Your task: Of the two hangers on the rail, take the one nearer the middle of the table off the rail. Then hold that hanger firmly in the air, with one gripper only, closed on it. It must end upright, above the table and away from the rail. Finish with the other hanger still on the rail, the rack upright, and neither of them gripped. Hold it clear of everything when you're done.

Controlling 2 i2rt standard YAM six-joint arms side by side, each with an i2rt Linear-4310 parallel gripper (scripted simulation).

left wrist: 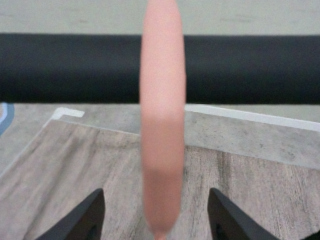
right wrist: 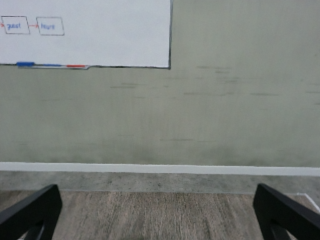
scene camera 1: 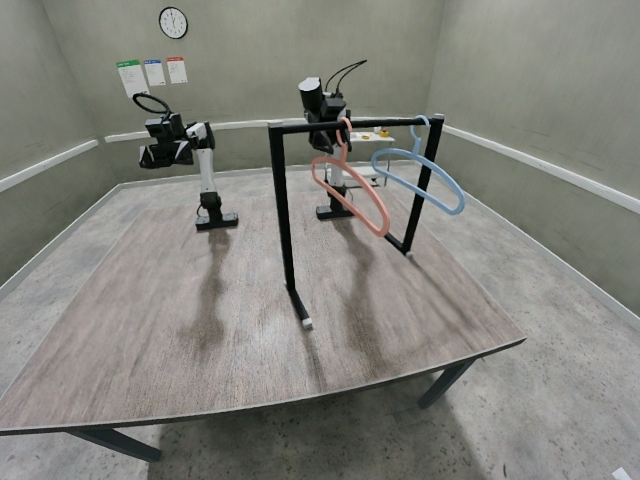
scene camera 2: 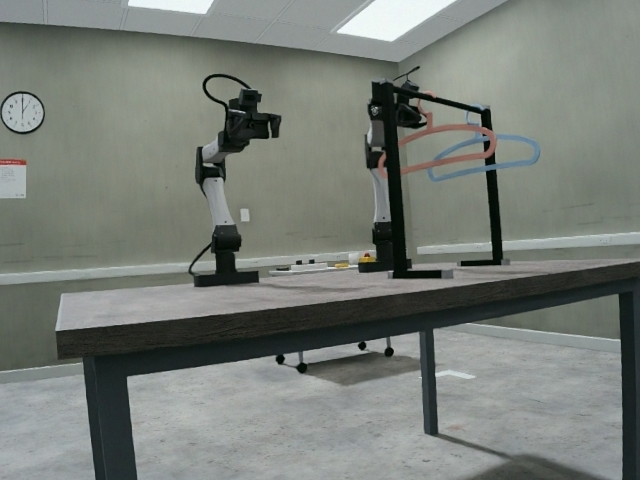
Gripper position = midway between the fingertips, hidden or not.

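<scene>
A black rack (scene camera 2: 387, 89) is there for me to see, and scene camera 1 shows the black rack (scene camera 1: 276, 131) too. As for my grippers, the left wrist view gives me my left gripper (left wrist: 156, 197). I see my right gripper (scene camera 2: 263, 116) in scene camera 2, my right gripper (right wrist: 157, 193) in the right wrist view, and my right gripper (scene camera 1: 157, 163) in scene camera 1.
</scene>
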